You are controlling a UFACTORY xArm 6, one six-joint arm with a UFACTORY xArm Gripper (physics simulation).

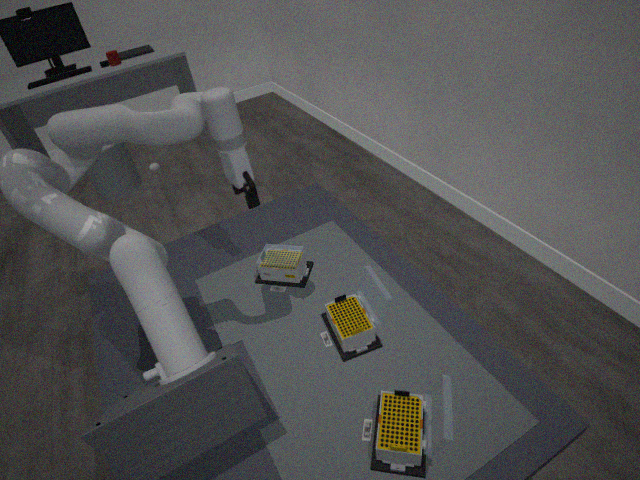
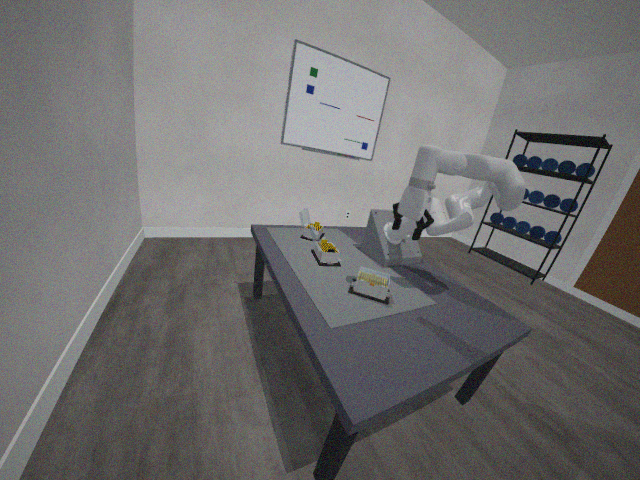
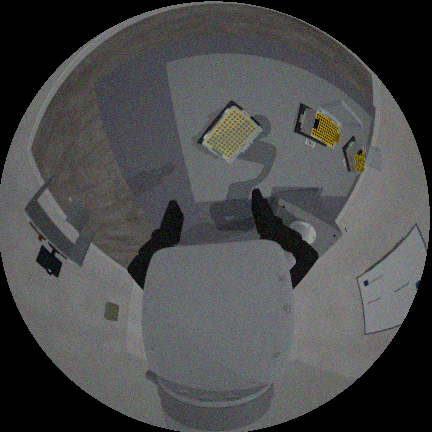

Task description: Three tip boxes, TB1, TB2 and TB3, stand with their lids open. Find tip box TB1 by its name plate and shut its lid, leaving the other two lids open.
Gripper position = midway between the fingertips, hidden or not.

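Observation:
A grey mat [image 3: 270, 90] is in my sight, and so is a tip box [image 3: 305, 119]. I see another tip box [image 3: 351, 147] as well, and my own gripper [image 2: 404, 234].

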